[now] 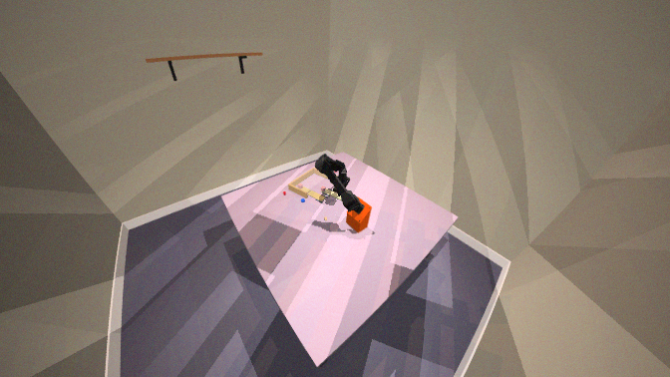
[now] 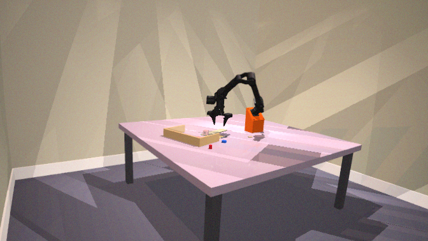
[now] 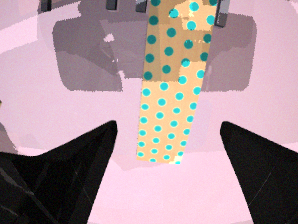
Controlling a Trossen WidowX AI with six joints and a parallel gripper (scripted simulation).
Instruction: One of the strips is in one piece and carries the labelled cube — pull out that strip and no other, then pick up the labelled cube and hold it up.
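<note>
Now: gripper tip 13 cm short of the yellow cross-hatched strip, 14 cm to the right of it and 4 cm above it. Round my gripper tip: red cube 29 cm ahead, 33 cm to the left, 4 cm below; then blue cube 14 cm ahead, 26 cm to the left, 4 cm below.
</note>
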